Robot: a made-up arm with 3 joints. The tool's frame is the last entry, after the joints. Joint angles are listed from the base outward. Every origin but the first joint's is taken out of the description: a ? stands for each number. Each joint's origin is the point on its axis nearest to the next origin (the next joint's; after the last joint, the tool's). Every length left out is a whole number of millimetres.
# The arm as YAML. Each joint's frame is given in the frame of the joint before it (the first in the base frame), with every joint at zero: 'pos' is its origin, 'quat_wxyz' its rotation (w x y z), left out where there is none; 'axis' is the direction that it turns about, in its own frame. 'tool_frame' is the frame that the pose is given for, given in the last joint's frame.
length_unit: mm
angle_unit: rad
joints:
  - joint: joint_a
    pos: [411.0, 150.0, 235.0]
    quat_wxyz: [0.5, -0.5, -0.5, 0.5]
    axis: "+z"
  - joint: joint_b
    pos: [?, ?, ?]
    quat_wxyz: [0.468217, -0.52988, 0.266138, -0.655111]
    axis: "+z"
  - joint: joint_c
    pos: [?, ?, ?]
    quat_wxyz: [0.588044, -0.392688, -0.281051, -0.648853]
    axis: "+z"
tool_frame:
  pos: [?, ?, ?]
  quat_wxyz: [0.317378, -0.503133, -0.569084, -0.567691]
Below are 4 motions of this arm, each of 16 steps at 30 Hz.
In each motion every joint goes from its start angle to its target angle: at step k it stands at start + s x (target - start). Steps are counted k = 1, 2, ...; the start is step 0. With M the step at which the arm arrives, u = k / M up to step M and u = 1 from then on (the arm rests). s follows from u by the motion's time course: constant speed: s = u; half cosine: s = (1 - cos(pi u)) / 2; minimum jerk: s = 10 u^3 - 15 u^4 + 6 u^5.
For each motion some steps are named. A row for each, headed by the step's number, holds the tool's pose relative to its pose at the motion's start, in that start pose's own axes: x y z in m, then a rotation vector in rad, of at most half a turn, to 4 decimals.
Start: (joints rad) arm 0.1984 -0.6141 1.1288
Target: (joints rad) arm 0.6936 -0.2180 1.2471
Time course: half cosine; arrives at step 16
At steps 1, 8, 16:
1: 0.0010 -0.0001 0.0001 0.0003 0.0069 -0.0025
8: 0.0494 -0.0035 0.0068 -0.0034 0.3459 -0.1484
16: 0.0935 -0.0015 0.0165 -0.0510 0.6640 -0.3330

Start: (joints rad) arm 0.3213 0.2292 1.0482
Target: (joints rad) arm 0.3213 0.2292 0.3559
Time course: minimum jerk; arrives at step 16
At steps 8, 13, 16:
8: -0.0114 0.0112 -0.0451 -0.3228 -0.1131 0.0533
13: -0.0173 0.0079 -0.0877 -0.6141 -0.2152 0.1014
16: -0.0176 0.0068 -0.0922 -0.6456 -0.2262 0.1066

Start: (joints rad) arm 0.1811 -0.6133 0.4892
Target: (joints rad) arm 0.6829 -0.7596 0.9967
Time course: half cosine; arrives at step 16
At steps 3, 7, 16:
3: 0.0163 -0.0028 0.0102 0.0300 0.0325 0.0279
7: 0.0825 -0.0078 0.0426 0.1417 0.1667 0.1265
16: 0.2208 0.0090 0.0741 0.3397 0.4649 0.2780

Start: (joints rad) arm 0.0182 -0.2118 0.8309
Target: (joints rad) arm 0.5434 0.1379 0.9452
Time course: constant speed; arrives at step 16
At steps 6, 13, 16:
6: 0.0173 0.0041 0.0377 -0.0589 0.2567 -0.0576
13: 0.0419 0.0158 0.0858 -0.1520 0.5371 -0.1563
16: 0.0546 0.0237 0.1074 -0.2002 0.6494 -0.2084

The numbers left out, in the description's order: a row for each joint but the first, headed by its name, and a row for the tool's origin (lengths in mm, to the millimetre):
joint_b: -438.0 -10.0 0.0
joint_c: -291.0 234.0 0.0
tool: 134.0 36.0 0.0

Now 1 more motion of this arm.
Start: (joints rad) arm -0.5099 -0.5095 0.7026
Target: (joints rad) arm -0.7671 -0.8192 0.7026
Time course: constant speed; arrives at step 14
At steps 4, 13, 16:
4: -0.0034 0.0029 0.0031 0.0043 -0.1302 0.0108
13: -0.0192 0.0102 0.0162 -0.0066 -0.4236 0.0252
16: -0.0218 0.0111 0.0180 -0.0095 -0.4562 0.0259

